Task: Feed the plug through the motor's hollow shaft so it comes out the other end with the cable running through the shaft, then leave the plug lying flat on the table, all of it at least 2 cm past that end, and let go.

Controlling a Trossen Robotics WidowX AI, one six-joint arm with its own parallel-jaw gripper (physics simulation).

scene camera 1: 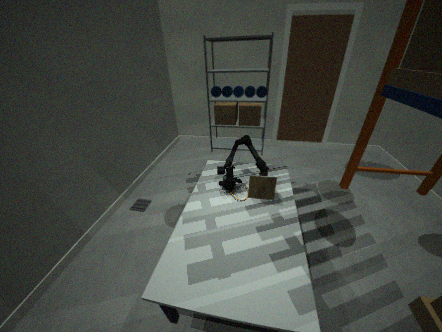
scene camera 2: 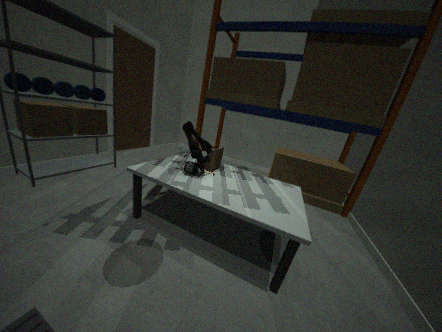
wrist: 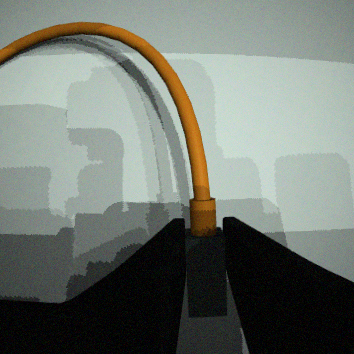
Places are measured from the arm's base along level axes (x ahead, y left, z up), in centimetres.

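Pixels of known places: gripper, fingertip midpoint: (scene camera 1: 230, 192) (scene camera 2: 203, 172) (wrist: 203, 228); arm's base, link origin: (scene camera 1: 263, 178) (scene camera 2: 211, 154).
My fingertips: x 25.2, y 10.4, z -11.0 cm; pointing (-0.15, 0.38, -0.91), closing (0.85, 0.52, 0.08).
Observation:
For each thing: its top centre in the pictures, then the offset to it from my fingertips. "spot": a spot on its surface instead. Level surfaces: height alone.
- plug, top centre: (wrist: 209, 277) dx +0.9, dy -1.4, dz +0.8 cm
- orange cable, surface spot: (wrist: 186, 107) (scene camera 2: 209, 172) spot: dx -2.8, dy +3.6, dz +0.4 cm
- dark round body, top centre: (scene camera 2: 192, 162) dx +4.4, dy -10.6, dz +7.1 cm
- white table, surface height: dz -3.1 cm
My gripper (wrist: 203, 228) is shut on the plug (wrist: 207, 280), a dark grey block with an orange collar between the black fingers. The orange cable (wrist: 186, 107) (scene camera 1: 240, 199) (scene camera 2: 210, 173) leaves the collar and arcs up and left in the wrist view, with pale table behind it. In scene camera 1 the lower arm reaches down behind a brown panel, which hides the fingertips. A dark round body (scene camera 2: 190, 168), perhaps the motor, sits by the arm in scene camera 2. Its hollow shaft cannot be made out, and the motor does not show in the wrist view.
The brown upright panel (scene camera 1: 262, 188) (scene camera 2: 215, 159) stands on the white table (scene camera 1: 167, 280) (scene camera 2: 295, 200) close beside the arm. Striped shadows cross the table top. A grey shelf rack (scene camera 1: 205, 75) stands beyond the table, and an orange rack post (scene camera 1: 369, 125) rises at the right.

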